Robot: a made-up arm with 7 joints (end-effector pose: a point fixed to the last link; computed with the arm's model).
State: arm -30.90 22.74 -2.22 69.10 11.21 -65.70 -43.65
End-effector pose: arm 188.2 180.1 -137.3 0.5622 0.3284 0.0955 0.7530
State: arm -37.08 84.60 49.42 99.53 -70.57 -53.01 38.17
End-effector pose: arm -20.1 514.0 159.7 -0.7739 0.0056 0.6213 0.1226
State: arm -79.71 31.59 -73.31 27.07 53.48 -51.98 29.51
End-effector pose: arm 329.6 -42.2 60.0 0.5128 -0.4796 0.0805 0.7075
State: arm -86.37 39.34 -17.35 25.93 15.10 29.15 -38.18
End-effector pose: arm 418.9 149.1 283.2 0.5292 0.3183 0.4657 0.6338
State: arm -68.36 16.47 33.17 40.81 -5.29 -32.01 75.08
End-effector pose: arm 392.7 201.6 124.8 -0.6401 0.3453 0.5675 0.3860
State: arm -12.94 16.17 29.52 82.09 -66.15 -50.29 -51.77
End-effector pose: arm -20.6 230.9 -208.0 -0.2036 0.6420 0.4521 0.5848
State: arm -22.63 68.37 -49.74 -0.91 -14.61 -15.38 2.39
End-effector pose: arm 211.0 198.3 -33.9 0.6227 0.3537 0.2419 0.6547
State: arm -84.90 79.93 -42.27 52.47 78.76 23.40 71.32
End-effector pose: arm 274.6 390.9 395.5 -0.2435 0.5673 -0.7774 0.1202
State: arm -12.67 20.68 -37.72 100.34 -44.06 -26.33 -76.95
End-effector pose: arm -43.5 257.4 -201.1 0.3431 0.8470 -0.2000 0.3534
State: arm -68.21 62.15 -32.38 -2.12 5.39 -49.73 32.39
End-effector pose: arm 274.5 91.8 263.5 0.1352 -0.2986 0.3252 0.8870
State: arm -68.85 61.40 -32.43 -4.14 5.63 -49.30 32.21
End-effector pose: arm 269.4 83.3 266.1 0.1273 -0.3101 0.3100 0.8897
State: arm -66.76 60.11 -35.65 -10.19 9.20 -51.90 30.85
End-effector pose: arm 250.7 62.6 241.1 0.1535 -0.3384 0.2322 0.8989
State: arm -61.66 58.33 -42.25 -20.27 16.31 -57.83 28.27
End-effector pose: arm 209.5 40.3 191.2 0.1899 -0.3775 0.0832 0.9025
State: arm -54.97 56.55 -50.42 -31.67 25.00 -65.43 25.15
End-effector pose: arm 151.6 34.0 142.5 0.1910 -0.4113 -0.0926 0.8864
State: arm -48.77 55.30 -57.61 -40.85 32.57 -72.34 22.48
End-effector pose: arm 101.0 42.7 113.7 0.1554 -0.4317 -0.2290 0.8585
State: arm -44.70 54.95 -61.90 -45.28 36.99 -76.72 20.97
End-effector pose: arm 74.1 52.7 100.9 0.1264 -0.4361 -0.2974 0.8399
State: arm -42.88 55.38 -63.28 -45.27 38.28 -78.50 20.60
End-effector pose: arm 68.0 57.9 94.6 0.1269 -0.4270 -0.3159 0.8377
